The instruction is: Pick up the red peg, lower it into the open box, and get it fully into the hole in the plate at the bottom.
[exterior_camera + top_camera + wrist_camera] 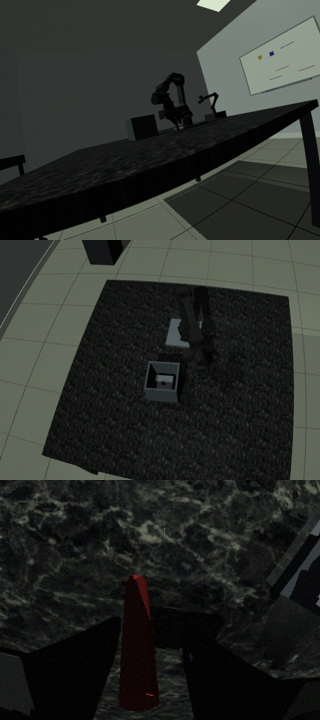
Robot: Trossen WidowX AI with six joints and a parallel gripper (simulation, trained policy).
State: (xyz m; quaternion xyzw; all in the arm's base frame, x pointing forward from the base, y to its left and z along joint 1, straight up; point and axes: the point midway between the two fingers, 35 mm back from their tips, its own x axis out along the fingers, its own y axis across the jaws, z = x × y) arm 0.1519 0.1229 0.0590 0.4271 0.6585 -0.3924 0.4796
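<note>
Now: gripper tip 190 mm short of the plate, 170 mm to the left of it and 10 mm below it. Round my gripper tip: red peg 10 mm ahead.
</note>
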